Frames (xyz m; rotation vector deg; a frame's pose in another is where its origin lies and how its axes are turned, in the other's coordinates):
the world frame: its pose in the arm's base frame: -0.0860 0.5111 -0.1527 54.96 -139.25 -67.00
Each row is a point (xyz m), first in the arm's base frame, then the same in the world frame.
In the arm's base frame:
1: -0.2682 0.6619 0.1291
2: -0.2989 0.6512 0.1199
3: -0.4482 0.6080 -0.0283
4: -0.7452 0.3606 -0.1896
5: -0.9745 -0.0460 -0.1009
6: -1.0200 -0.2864 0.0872
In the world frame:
1: 0.0242 0.3671 0.0015
2: 0.0544 0.3688 0.0165
3: 0.1991 0.3013 0.1600
4: 0.5907 0.1971 0.2660
5: 1.0302 0.1838 0.0859
6: 1.2186 0.2406 -0.1518

